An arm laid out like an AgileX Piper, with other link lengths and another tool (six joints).
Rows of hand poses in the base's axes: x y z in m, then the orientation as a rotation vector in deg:
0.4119 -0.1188 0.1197 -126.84 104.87 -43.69
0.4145 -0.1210 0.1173 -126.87 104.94 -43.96
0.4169 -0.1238 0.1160 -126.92 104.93 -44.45
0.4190 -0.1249 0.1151 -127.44 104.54 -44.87
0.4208 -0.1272 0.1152 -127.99 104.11 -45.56
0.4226 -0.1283 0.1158 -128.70 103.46 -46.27
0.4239 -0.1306 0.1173 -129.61 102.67 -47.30
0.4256 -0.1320 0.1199 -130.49 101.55 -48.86
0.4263 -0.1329 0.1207 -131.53 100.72 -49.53
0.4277 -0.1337 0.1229 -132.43 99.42 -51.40
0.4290 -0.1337 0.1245 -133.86 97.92 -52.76
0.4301 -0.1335 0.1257 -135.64 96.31 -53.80
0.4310 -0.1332 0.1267 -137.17 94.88 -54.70
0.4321 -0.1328 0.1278 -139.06 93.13 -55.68
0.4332 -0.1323 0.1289 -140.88 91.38 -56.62
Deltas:
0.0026 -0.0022 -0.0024 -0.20 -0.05 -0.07
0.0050 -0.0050 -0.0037 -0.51 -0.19 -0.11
0.0071 -0.0061 -0.0046 -0.96 -0.18 0.21
0.0089 -0.0084 -0.0045 -1.58 -0.26 0.53
0.0107 -0.0095 -0.0039 -2.25 -0.34 1.02
0.0120 -0.0118 -0.0024 -3.20 -0.45 1.60
0.0137 -0.0132 0.0002 -4.38 -0.87 2.31
0.0144 -0.0141 0.0010 -5.19 -0.78 2.98
0.0158 -0.0149 0.0032 -6.55 -1.33 3.75
0.0171 -0.0149 0.0048 -7.87 -1.45 4.81
0.0182 -0.0147 0.0060 -9.20 -1.27 6.04
0.0191 -0.0144 0.0070 -10.36 -1.11 7.11
0.0202 -0.0140 0.0081 -11.73 -0.85 8.41
0.0213 -0.0135 0.0092 -13.05 -0.59 9.69

